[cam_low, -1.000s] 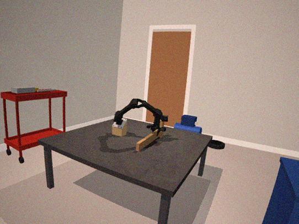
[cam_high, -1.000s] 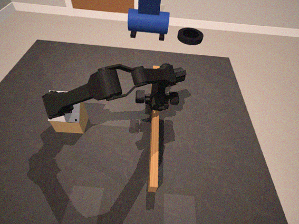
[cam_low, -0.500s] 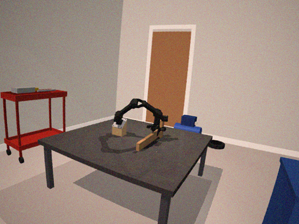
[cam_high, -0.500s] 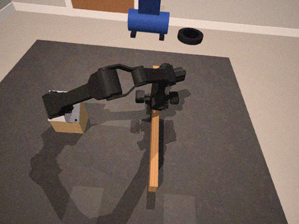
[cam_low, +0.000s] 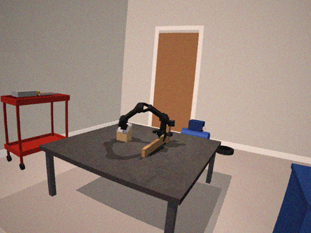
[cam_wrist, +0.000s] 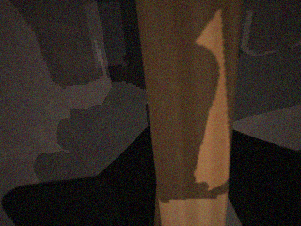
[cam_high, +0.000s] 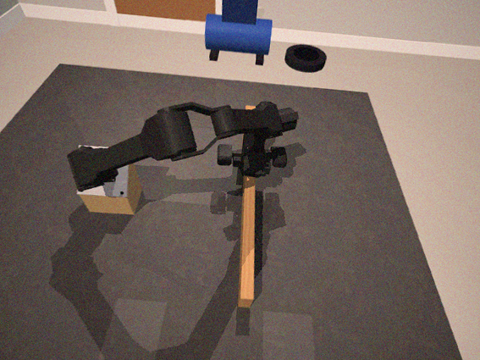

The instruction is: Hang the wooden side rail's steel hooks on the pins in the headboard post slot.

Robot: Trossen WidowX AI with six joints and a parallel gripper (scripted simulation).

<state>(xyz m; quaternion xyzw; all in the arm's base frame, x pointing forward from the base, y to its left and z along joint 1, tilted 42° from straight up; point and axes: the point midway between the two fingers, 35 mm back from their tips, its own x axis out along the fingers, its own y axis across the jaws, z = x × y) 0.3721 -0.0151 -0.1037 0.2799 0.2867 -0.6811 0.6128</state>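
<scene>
My gripper tip is now 12 cm to the right of the headboard post, 4 cm below it and 1 cm short of it.
</scene>
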